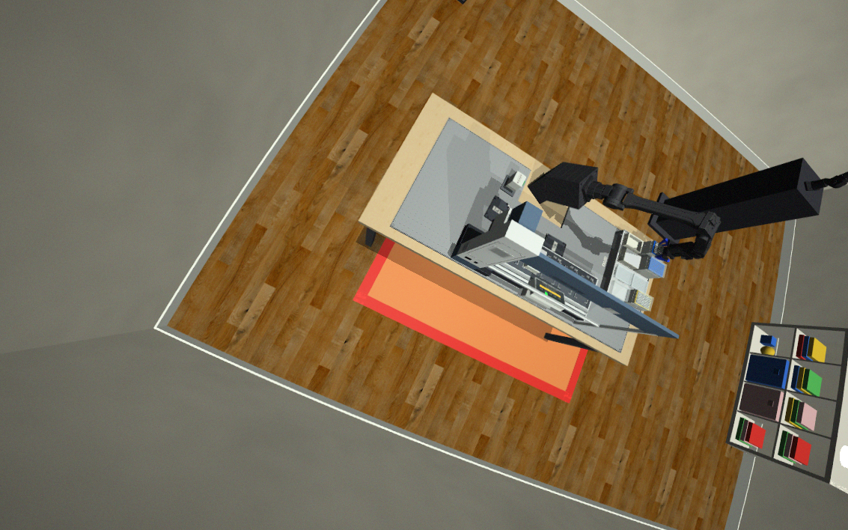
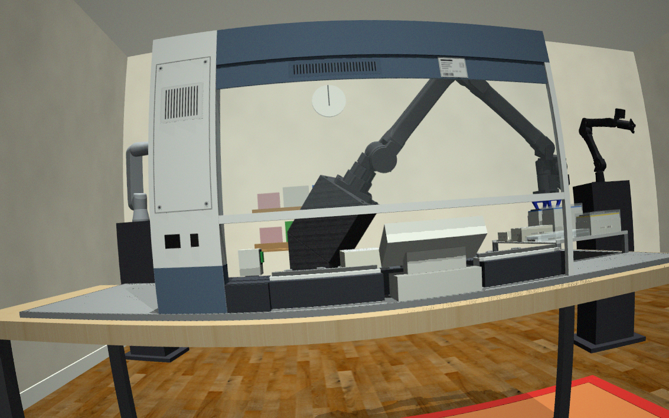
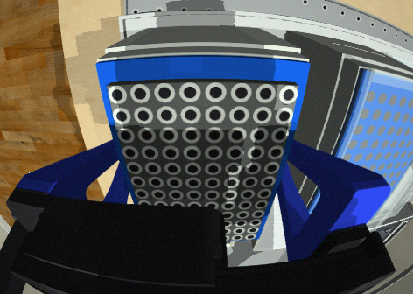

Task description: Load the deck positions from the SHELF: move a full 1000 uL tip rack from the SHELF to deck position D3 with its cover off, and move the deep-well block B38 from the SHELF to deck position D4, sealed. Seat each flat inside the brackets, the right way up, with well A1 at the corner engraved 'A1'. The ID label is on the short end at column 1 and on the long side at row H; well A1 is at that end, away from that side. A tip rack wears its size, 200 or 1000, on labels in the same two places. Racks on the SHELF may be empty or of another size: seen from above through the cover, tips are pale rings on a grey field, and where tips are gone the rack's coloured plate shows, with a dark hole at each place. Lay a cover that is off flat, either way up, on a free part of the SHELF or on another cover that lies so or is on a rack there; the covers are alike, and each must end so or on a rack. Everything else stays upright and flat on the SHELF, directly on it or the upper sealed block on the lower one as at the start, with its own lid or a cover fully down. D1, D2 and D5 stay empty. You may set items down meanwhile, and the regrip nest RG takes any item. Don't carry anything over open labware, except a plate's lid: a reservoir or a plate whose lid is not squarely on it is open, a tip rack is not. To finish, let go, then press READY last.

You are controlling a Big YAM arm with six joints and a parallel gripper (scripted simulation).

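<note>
The pale reservoir lies 13 cm to the right of my hand, 6 cm below it and 2 cm ahead of it. From my hand the other things lie so: shelf label: 20 cm to the right, 20 cm ahead, 13 cm below; then shelf: 17 cm ahead, 7 cm below, 4 cm to the right; then blue tip rack: 1 cm to the right, 1 cm ahead.
</note>
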